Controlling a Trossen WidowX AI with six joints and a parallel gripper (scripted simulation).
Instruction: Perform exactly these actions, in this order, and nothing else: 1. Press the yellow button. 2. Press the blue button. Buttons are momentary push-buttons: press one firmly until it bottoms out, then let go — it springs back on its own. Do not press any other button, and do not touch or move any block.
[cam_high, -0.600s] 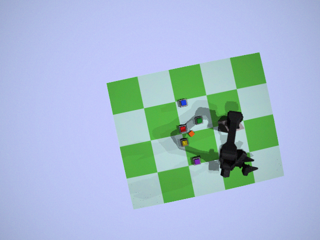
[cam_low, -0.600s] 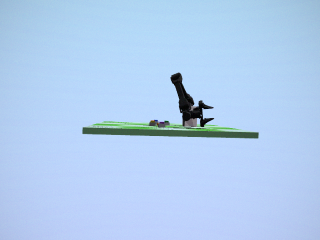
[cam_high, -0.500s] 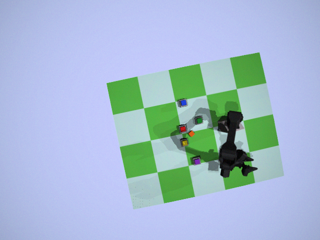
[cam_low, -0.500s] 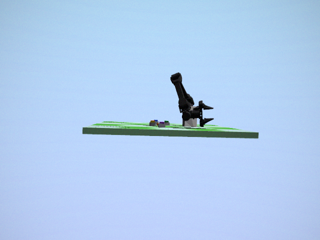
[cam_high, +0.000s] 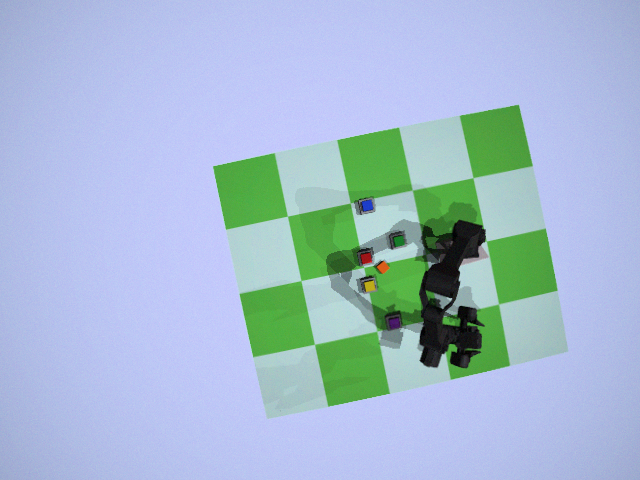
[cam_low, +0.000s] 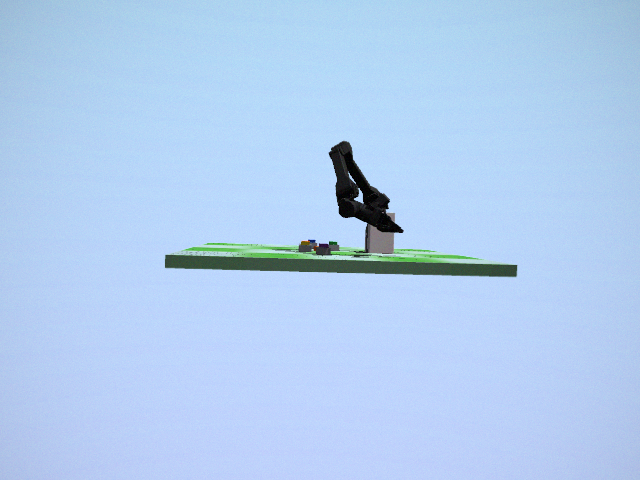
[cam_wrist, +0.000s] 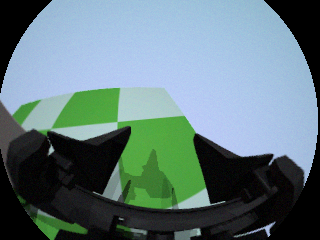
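Now: the yellow button 34 cm ahead of my gripper tip, 20 cm to the right of it and 6 cm below it. Also, from my gripper tip: purple button: 27 cm ahead, 7 cm to the right, 6 cm below; orange block: 29 cm ahead, 26 cm to the right, 9 cm below; green button: 34 cm to the right, 23 cm ahead, 6 cm below.
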